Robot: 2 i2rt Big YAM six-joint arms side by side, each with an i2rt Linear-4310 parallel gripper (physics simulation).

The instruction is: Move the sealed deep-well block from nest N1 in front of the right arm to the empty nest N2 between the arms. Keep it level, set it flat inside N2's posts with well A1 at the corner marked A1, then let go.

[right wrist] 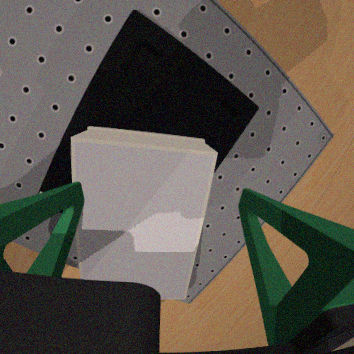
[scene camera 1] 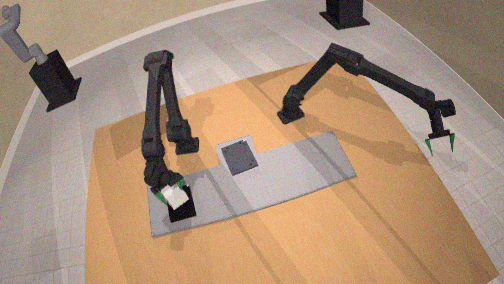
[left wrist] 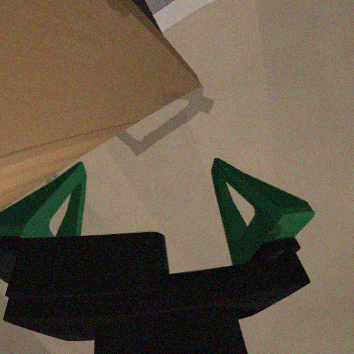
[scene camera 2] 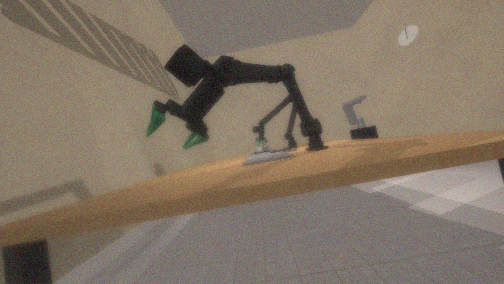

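Seen in the pictures: left gripper, between the fingertips: (scene camera 1: 442, 154) (left wrist: 150, 165) (scene camera 2: 166, 142); right gripper, between the fingertips: (right wrist: 162, 194) (scene camera 1: 172, 196) (scene camera 2: 260, 146); left arm's base, origin of its link: (scene camera 1: 290, 115) (scene camera 2: 316, 149); right arm's base, origin of its link: (scene camera 1: 187, 147).
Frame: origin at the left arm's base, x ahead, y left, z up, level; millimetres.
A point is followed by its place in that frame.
The white sealed block (scene camera 1: 175, 197) @(z 69, x 240, y -656 mm) (right wrist: 142, 195) @(z 70, x 225, y -655 mm) lies askew to the black nest N1 (scene camera 1: 182, 213) @(z 24, x 299, y -656 mm) (right wrist: 165, 85) @(z 25, x 292, y -644 mm) and covers part of it; whether it is level or touches N1 is unclear. My right gripper (scene camera 1: 171, 189) @(z 75, x 232, y -664 mm) (scene camera 2: 261, 144) @(z 75, x 232, y -664 mm) (right wrist: 162, 194) @(z 75, x 232, y -664 mm) is open, its fingertips apart on either side of the block in the right wrist view. N2 (scene camera 1: 240, 157) @(z 25, x 140, y -325 mm) is a dark grey nest with small corner posts and no block on it; a small pale mark at its upper corner is unreadable. My left gripper (scene camera 1: 442, 152) @(z 145, x 663, y 427 mm) (scene camera 2: 166, 142) @(z 145, x 663, y 427 mm) (left wrist: 150, 165) @(z 145, x 663, y 427 mm) is open and empty, far from both nests.
A grey perforated plate (scene camera 1: 300, 170) @(z 13, x 325, y -121 mm) (right wrist: 40, 85) @(z 13, x 252, y -561 mm) lies under N1 and reaches right past N2 on the wooden table (scene camera 1: 320, 230) @(z 0, x 614, y -179 mm) (scene camera 2: 210, 180) @(z 0, x 598, y 296 mm) (left wrist: 75, 75) @(z 0, x 744, y 332 mm). A grey arm on a black pedestal (scene camera 1: 54, 80) stands beyond the table at the upper left.
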